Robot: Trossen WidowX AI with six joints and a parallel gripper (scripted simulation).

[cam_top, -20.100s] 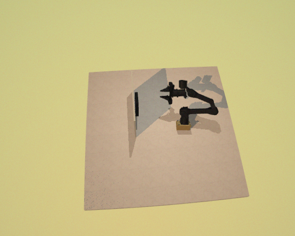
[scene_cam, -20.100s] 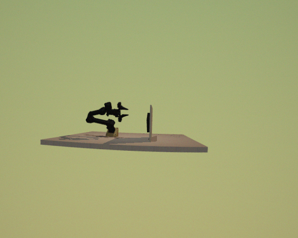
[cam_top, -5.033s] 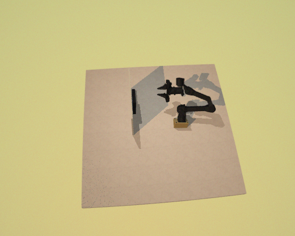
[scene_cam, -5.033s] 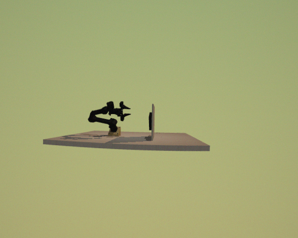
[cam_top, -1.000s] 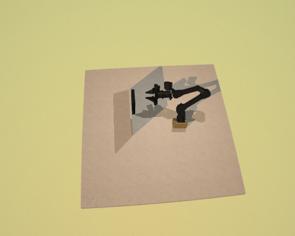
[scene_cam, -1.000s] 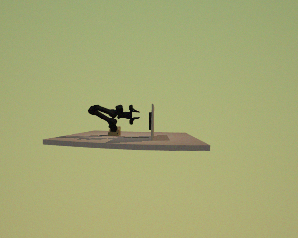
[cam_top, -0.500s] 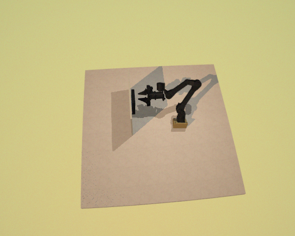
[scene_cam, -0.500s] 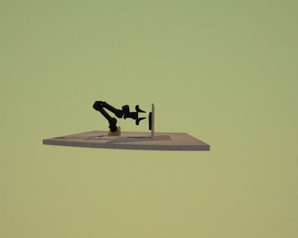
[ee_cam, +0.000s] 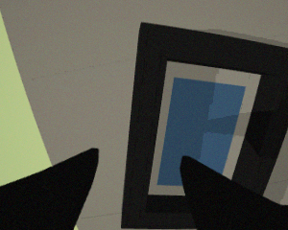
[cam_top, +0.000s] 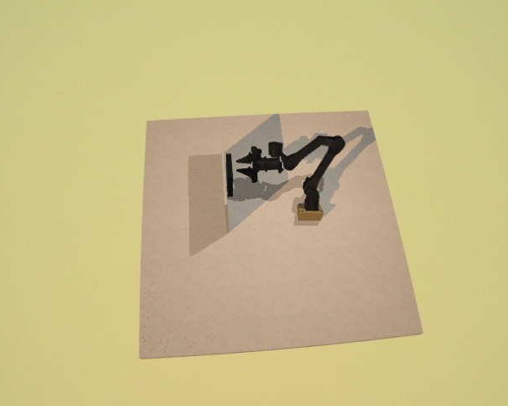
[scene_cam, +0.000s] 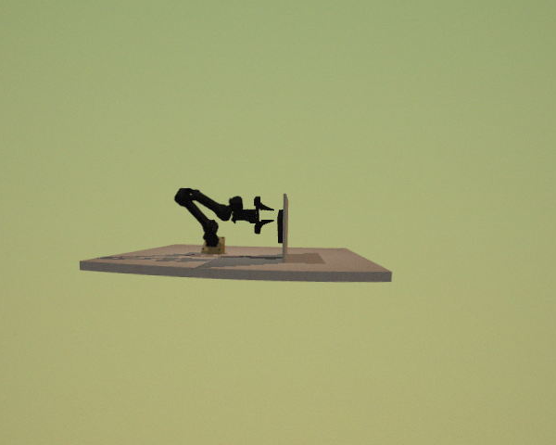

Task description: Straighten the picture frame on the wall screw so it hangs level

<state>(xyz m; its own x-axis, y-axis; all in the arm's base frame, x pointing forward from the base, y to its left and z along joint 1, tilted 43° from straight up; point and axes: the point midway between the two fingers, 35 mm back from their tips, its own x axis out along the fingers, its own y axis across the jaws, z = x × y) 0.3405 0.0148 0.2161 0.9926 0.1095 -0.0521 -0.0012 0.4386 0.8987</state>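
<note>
Now: the picture frame 4 cm ahead of my gripper tip, 2 cm to the left of it and 5 cm below it. From my gripper tip the other things lie so: wall panel (5 cm ahead, 2 cm to the left, 6 cm below).
</note>
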